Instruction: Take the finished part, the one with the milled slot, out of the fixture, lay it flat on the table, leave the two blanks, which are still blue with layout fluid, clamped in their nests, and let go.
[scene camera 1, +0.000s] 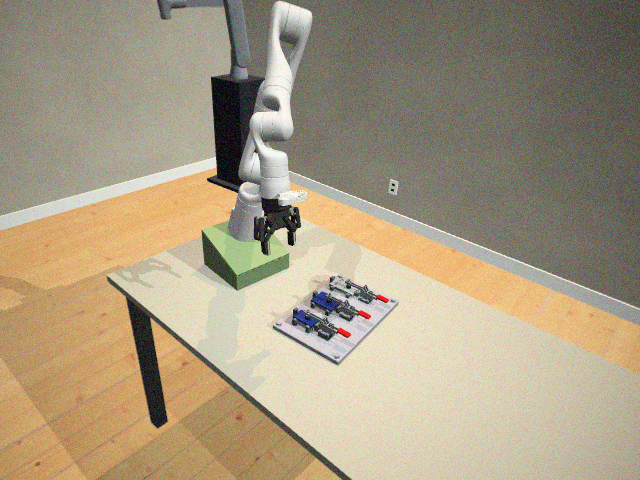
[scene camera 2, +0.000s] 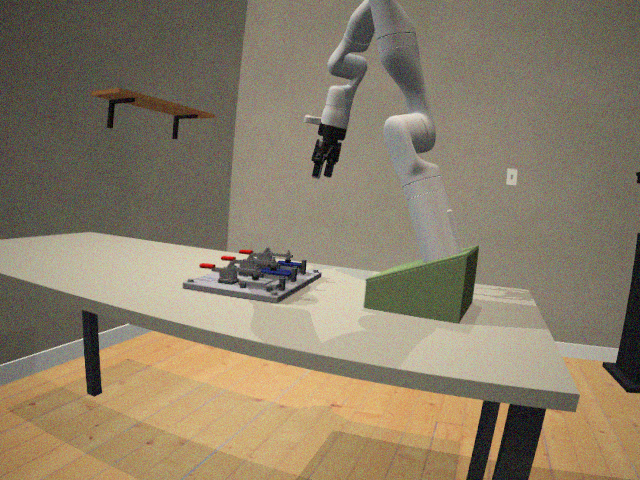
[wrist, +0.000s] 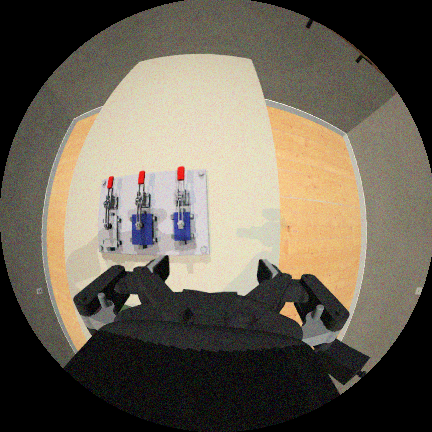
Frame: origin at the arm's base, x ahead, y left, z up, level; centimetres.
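Seen in the pictures: gripper, fingertip midpoint: (scene camera 1: 279, 249) (scene camera 2: 321, 177) (wrist: 212, 267); arm's base, link origin: (scene camera 1: 242, 231) (scene camera 2: 442, 256).
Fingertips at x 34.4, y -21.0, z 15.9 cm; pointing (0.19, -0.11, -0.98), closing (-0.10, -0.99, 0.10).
Observation:
Offsets run from my fingertips to a thing's top centre. Level surfaces: height alone.
The fixture plate {dx +10.1, dy +16.7, dz -26.3 cm} (scene camera 1: 305, 336) (scene camera 2: 248, 291) (wrist: 200, 200) lies on the table with three nests in a row. The bare silver part {dx +4.9, dy +27.8, dz -24.7 cm} (scene camera 1: 338, 285) (scene camera 2: 258, 283) (wrist: 112, 236) sits in an end nest, at the left in the wrist view; its slot is too small to make out. The middle blue blank {dx +5.3, dy +16.8, dz -24.2 cm} (scene camera 1: 324, 301) (scene camera 2: 276, 271) (wrist: 148, 232) and the other end blue blank {dx +5.7, dy +5.8, dz -23.7 cm} (scene camera 1: 305, 318) (scene camera 2: 289, 264) (wrist: 186, 232) sit in their nests. A clamp arm reaches over each piece. My gripper (scene camera 1: 279, 246) (scene camera 2: 322, 174) (wrist: 212, 267) is open and empty, high above the table on the robot-base side of the fixture.
Red clamp handles {dx +16.3, dy +5.7, dz -20.1 cm} (scene camera 1: 343, 332) (scene camera 2: 207, 265) (wrist: 181, 173) lie low, pointing away from the robot base. The green base block (scene camera 1: 263, 276) (scene camera 2: 413, 291) stands on the table {dz -27.8 cm} (scene camera 1: 465, 387) (scene camera 2: 129, 268) (wrist: 200, 110). A wooden shelf (scene camera 2: 155, 104) hangs on the wall.

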